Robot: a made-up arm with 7 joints.
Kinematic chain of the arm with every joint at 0, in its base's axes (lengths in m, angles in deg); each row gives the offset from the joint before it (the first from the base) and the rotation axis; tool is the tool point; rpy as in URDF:
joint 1: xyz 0 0 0.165 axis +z
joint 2: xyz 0 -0.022 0.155 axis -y
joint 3: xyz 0 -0.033 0.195 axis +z
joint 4: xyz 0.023 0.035 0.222 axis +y
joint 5: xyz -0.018 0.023 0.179 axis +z
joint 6: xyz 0 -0.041 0.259 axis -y
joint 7: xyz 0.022 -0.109 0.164 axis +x
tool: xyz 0 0 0 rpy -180 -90 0
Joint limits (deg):
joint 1: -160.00..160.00
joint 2: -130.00..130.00
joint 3: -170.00..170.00
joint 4: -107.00..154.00
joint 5: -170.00..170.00
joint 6: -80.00..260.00
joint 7: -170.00..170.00
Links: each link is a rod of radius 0.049 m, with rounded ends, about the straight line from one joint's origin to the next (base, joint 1, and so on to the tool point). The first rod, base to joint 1, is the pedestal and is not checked.
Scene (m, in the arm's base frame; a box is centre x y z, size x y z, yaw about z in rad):
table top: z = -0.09
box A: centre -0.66 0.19 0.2 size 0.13 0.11 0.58 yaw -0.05
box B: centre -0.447 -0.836 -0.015 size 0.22 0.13 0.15 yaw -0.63
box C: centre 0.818 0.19 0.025 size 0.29 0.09 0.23 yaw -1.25
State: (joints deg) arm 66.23 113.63 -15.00 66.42 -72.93 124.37 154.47
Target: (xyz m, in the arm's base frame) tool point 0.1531 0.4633 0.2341
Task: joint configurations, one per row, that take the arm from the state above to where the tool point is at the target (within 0.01 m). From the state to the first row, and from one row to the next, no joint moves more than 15 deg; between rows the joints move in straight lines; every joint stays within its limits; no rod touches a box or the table.
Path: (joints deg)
1: 52.70 112.20 -11.65 72.28 -75.98 115.91 154.47
2: 39.16 110.77 -8.30 78.13 -79.03 107.44 154.47
3: 25.63 109.33 -4.95 83.99 -82.07 98.98 154.47
4: 12.09 107.90 -1.59 89.85 -85.12 90.51 154.47
5: -1.44 106.47 1.76 95.71 -88.17 82.05 154.47
6: -12.56 111.89 13.55 103.91 -93.90 87.30 154.47
7: -23.68 117.31 25.35 112.12 -99.64 92.55 154.47
8: -34.79 122.73 37.14 120.33 -105.37 97.80 154.47
9: -45.91 128.15 48.93 128.54 -111.10 103.06 154.47

